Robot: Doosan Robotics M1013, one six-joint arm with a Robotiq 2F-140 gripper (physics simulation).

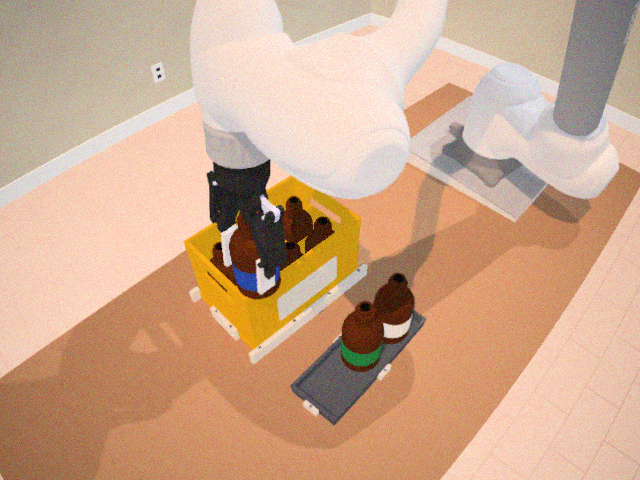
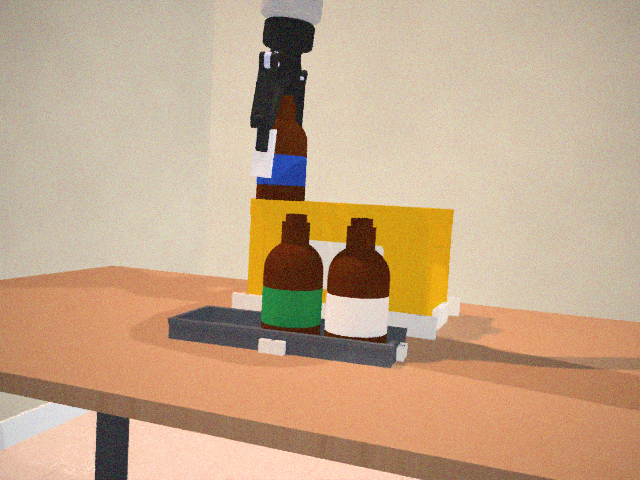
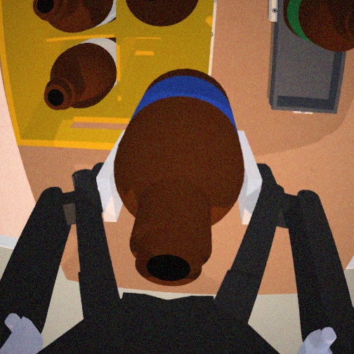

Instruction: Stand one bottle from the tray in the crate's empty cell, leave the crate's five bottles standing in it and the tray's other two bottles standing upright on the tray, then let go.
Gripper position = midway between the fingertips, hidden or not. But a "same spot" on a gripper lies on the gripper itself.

gripper: image 1; image 2; image 3 182, 148
blue-labelled bottle: image 1; image 2; image 3 178, 169
same spot on gripper: (image 2: 268, 93) = (image 1: 283, 240)
same spot on blue-labelled bottle: (image 2: 288, 179) = (image 1: 279, 270)
